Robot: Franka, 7 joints.
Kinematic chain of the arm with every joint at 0, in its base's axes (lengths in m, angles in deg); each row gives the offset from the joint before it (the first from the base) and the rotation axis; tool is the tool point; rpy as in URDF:
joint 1: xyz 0 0 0.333 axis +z
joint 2: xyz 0 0 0 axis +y
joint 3: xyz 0 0 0.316 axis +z
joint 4: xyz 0.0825 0 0 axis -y
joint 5: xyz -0.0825 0 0.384 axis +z
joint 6: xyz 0 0 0 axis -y
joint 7: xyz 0.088 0 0 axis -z
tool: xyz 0 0 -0.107 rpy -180 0 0
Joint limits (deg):
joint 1: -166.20..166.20
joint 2: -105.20..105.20
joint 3: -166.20..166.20
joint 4: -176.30..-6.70
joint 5: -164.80..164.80
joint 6: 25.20..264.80
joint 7: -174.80..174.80
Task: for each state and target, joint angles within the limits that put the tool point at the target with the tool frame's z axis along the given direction. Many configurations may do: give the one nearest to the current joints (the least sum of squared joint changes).
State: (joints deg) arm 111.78 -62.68 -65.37 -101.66 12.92 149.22 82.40
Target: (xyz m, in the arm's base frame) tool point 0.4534 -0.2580 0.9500 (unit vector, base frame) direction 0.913 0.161 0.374
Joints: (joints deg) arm 87.24 -38.29 -66.83 -69.83 1.56 169.42 82.40
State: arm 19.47 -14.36 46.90 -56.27 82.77 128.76 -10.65
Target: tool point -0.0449 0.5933 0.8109 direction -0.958 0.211 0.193
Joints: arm 36.80 12.25 59.24 -73.47 87.95 107.45 -10.65
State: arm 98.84 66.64 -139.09 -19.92 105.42 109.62 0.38
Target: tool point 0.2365 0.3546 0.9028 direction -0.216 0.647 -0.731
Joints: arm 113.97 36.29 -133.46 -61.27 100.26 50.24 0.38
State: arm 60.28 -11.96 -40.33 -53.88 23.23 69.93 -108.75
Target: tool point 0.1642 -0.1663 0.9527 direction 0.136 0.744 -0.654
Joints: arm 56.25 -37.51 -42.33 -51.32 25.55 48.83 -108.75
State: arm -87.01 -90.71 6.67 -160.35 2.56 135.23 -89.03
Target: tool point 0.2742 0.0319 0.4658 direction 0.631 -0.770 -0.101
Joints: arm -36.69 -84.29 43.73 -176.30 -36.38 163.28 -89.03
